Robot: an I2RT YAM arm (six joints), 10 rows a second.
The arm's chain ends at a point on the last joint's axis. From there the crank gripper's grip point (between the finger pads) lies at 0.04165 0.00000 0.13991 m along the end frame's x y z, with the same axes.
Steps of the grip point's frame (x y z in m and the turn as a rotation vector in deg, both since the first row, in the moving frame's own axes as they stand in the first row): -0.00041 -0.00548 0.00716 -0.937 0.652 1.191; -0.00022 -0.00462 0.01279 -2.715 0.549 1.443; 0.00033 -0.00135 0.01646 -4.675 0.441 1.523; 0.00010 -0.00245 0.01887 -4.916 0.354 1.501; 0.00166 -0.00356 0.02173 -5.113 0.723 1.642; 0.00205 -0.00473 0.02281 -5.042 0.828 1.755; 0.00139 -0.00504 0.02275 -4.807 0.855 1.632
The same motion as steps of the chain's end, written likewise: -0.00197 -0.00865 0.00767 -0.937 0.652 1.191; -0.00146 -0.01230 0.01338 -2.715 0.549 1.443; -0.00058 -0.01386 0.01729 -4.675 0.441 1.523; -0.00059 -0.01553 0.01969 -4.916 0.354 1.501; 0.00010 -0.01722 0.02288 -5.113 0.723 1.642; 0.00024 -0.01830 0.02402 -5.042 0.828 1.755; -0.00051 -0.01795 0.02393 -4.807 0.855 1.632
